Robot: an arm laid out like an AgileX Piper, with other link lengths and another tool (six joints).
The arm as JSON. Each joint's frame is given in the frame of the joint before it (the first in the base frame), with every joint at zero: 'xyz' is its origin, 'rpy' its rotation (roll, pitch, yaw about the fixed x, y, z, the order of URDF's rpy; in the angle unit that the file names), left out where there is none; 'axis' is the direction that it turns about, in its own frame. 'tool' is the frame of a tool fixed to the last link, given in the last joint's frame.
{
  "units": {
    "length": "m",
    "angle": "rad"
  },
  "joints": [
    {
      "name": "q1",
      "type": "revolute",
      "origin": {
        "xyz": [
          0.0,
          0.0,
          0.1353
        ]
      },
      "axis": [
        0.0,
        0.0,
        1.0
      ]
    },
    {
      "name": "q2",
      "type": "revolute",
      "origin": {
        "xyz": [
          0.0,
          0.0,
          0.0
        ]
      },
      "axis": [
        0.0,
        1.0,
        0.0
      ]
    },
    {
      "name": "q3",
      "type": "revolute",
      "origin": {
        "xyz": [
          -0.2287,
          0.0,
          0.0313
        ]
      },
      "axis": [
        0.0,
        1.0,
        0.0
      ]
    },
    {
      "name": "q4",
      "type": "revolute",
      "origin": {
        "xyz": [
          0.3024,
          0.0,
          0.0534
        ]
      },
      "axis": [
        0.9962,
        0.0,
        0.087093
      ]
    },
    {
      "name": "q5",
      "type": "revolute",
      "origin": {
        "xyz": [
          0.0,
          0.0,
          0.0
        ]
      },
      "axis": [
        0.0,
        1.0,
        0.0
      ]
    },
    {
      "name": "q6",
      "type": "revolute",
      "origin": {
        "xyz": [
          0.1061,
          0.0,
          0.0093
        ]
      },
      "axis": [
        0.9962,
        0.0,
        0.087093
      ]
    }
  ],
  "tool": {
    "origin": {
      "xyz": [
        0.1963,
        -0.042,
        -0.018
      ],
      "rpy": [
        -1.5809,
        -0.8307,
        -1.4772
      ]
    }
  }
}
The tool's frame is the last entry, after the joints.
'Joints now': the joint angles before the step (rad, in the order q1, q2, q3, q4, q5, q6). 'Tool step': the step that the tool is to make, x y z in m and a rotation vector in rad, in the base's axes. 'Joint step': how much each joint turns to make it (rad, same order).
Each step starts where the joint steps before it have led.
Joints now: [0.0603 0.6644 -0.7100 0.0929 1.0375 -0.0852]
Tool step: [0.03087 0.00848 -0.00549 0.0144 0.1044 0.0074]
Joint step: [0.0000 0.2883 -0.1932 0.0240 0.0088 -0.0055]
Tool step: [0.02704 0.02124 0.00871 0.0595 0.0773 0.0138]
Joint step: [0.0000 0.2265 -0.2238 0.0650 0.0718 -0.0009]
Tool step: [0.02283 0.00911 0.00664 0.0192 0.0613 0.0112]
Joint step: [0.0000 0.1822 -0.2013 0.0211 0.0796 0.0056]
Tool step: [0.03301 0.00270 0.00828 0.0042 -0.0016 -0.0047]
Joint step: [-0.0001 0.1464 -0.1729 0.0001 0.0231 0.0104]
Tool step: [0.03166 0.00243 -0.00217 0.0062 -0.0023 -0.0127]
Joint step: [0.0000 0.1362 -0.1425 0.0000 0.0009 0.0145]
